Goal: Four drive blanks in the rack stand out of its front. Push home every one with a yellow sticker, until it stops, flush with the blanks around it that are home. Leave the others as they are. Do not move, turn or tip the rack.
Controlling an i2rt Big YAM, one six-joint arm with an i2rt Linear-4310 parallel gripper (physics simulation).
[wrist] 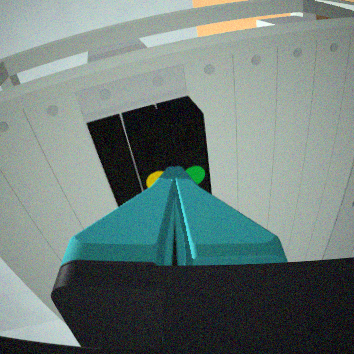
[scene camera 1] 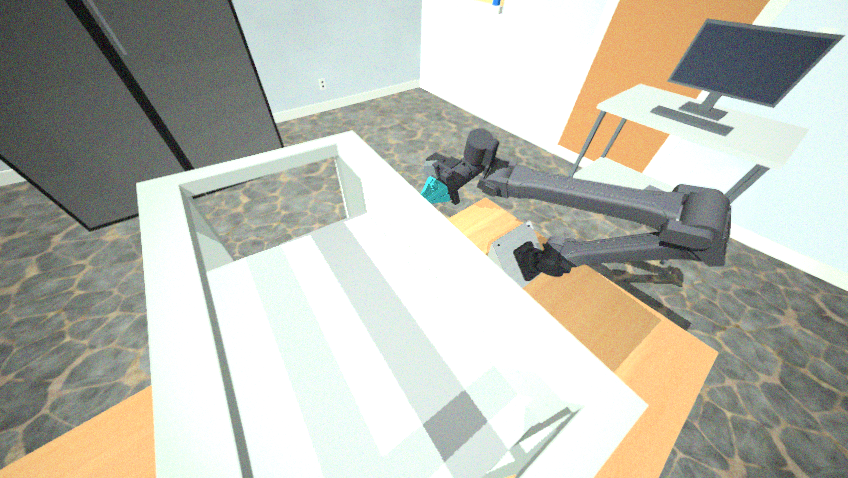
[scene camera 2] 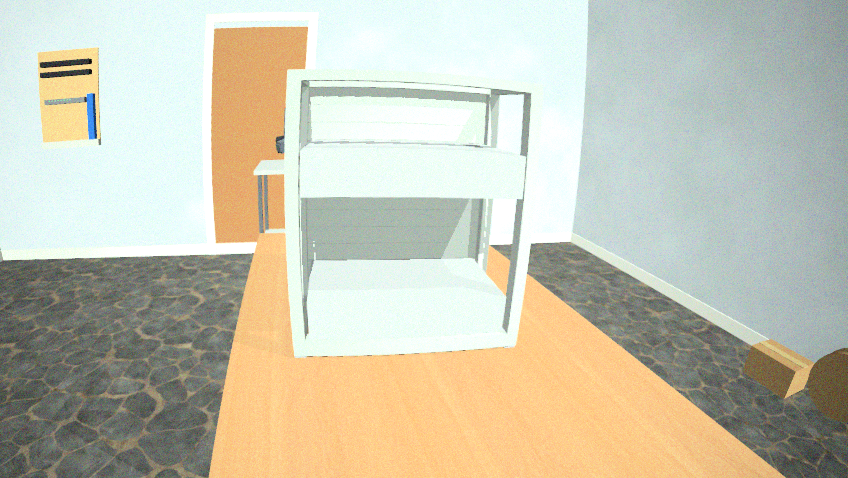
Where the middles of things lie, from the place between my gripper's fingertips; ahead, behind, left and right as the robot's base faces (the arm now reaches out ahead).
I see my gripper 25 cm short of the pale rack point(scene camera 1: 387, 337), 21 cm to the right of it and 10 cm above it.
